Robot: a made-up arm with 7 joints.
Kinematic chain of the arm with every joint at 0, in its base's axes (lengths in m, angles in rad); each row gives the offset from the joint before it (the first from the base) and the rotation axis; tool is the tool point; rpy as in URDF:
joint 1: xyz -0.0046 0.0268 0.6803 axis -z
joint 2: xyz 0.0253 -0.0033 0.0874 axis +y
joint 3: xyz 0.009 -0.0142 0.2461 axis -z
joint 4: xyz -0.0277 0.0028 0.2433 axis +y
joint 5: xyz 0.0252 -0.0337 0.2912 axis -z
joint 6: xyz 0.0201 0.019 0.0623 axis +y
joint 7: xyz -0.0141 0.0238 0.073 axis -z
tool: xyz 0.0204 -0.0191 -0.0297 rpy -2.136 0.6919 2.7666
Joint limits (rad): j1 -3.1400..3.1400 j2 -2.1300..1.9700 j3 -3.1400..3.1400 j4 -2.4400..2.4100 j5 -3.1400..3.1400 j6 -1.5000..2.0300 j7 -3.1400..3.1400
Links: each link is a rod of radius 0.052 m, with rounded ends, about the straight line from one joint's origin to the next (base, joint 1, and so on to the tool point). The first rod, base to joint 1, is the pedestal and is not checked.
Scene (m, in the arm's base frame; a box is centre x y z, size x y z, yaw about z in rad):
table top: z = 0
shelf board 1: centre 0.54 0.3 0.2 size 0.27 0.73 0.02 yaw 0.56
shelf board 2: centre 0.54 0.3 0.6 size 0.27 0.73 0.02 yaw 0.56
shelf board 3: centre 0.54 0.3 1 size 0.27 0.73 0.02 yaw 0.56
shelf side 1: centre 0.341 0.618 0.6 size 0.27 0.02 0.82 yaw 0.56
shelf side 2: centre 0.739 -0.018 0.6 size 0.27 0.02 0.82 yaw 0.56
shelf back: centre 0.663 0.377 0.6 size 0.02 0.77 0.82 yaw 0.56
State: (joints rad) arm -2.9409 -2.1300 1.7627 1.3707 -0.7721 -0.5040 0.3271
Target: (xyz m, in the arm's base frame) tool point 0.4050 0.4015 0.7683
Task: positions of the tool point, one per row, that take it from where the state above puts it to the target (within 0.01 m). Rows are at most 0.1 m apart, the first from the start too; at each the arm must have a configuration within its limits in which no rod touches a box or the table.
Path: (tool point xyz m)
1: 0.3783 0.3337 0.4460
2: 0.2962 0.3363 0.4894
3: 0.2241 0.3143 0.5348
4: 0.1664 0.2707 0.5790
5: 0.1895 0.2823 0.6181
6: 0.2054 0.2885 0.6636
7: 0.2146 0.2891 0.7143
8: 0.2176 0.2840 0.7683
9: 0.2759 0.3334 0.7699
10: 0.3390 0.3729 0.7699
11: 0.4050 0.4015 0.7683

